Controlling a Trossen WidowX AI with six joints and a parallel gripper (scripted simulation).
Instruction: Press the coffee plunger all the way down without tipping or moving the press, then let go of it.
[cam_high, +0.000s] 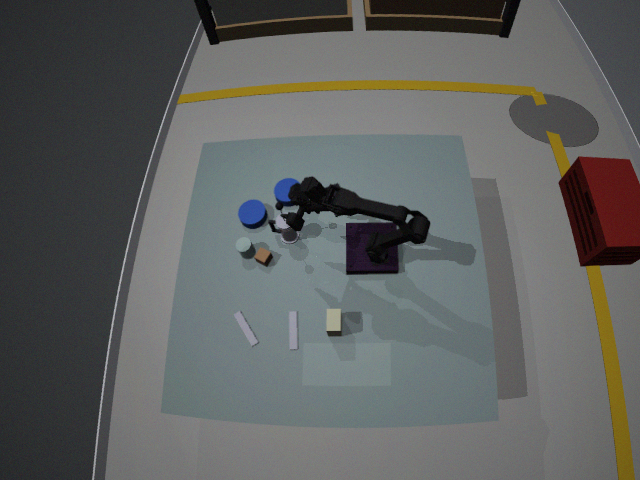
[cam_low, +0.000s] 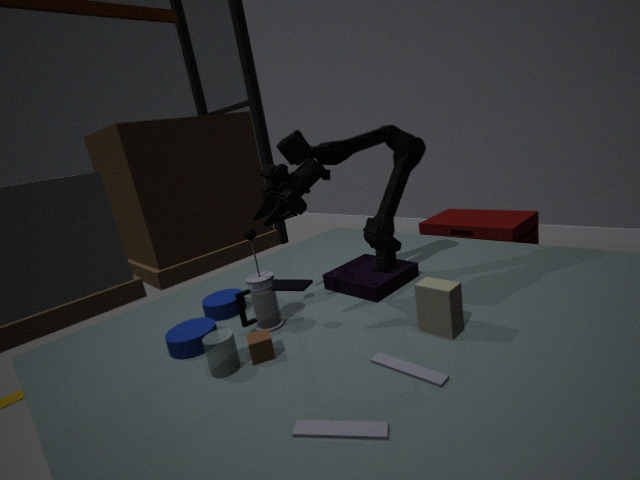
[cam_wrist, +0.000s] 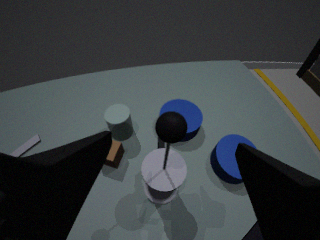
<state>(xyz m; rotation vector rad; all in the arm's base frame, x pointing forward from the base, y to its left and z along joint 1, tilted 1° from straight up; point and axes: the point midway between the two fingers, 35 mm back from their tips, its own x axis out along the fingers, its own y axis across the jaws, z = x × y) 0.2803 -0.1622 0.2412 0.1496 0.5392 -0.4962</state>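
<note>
Right now the coffee press is 150 mm below my gripper tip, 40 mm ahead of it and 20 mm to the right of it. Also, from my gripper tip: brown cube: 250 mm below, 140 mm ahead, 70 mm to the left.
</note>
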